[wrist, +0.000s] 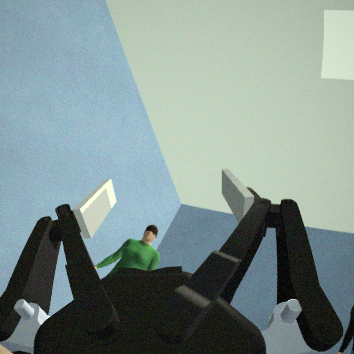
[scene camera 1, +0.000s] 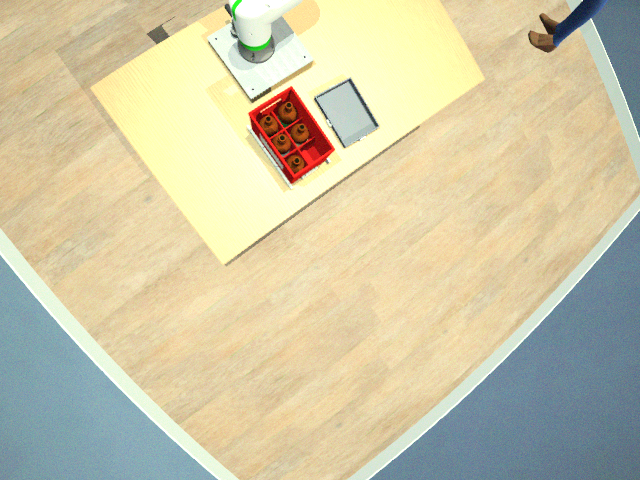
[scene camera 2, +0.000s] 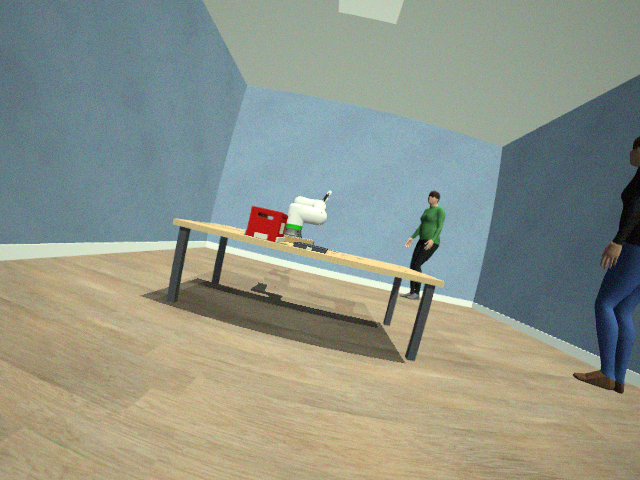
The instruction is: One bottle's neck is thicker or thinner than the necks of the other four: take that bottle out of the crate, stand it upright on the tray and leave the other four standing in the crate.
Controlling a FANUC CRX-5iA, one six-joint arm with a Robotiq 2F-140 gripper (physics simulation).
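Frame: origin at the arm's base, x ahead, y left, z up, level; centimetres.
Seen in the pictures: gripper, fingertip midpoint: [wrist: 165, 185] [scene camera 2: 328, 194]; arm's base at its link origin: [scene camera 1: 256, 46] [scene camera 2: 292, 236].
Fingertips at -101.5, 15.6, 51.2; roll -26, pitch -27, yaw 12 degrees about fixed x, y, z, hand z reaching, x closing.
Offsets run from my fingertips to a thing's top centre, as dx, dy, dz. Level surfaces: height alone.
The red crate @(+141.8, -26.8, -37.7) [scene camera 1: 313, 164] [scene camera 2: 266, 227] stands on the table, with six compartments. Five brown bottles @(+132.9, -22.2, -38.9) [scene camera 1: 287, 112] @(+133.3, -31.3, -38.9) [scene camera 1: 268, 124] @(+142.0, -22.7, -38.9) [scene camera 1: 300, 133] @(+141.5, -31.0, -38.9) [scene camera 1: 282, 143] @(+151.1, -31.3, -38.9) [scene camera 1: 296, 163] stand upright in it; the compartment at its lower right in scene camera 1 holds no bottle. The necks are too small to compare. The grey tray @(+143.4, +3.0, -52.7) [scene camera 1: 347, 114] [scene camera 2: 310, 248] with a dark rim lies beside the crate and bears no bottle. My gripper [scene camera 2: 327, 195] [wrist: 165, 185] is open and empty, raised above the table, away from crate and tray, its fingers pointing up toward wall and ceiling.
The arm's base stands on a grey plate [scene camera 1: 227, 51] just behind the crate on the wooden table @(dz -55.3) [scene camera 1: 180, 155] [scene camera 2: 382, 268]. A person in green [scene camera 2: 431, 227] [wrist: 135, 256] stands beyond the table. Another person in blue trousers [scene camera 1: 573, 23] [scene camera 2: 615, 299] stands off to the side.
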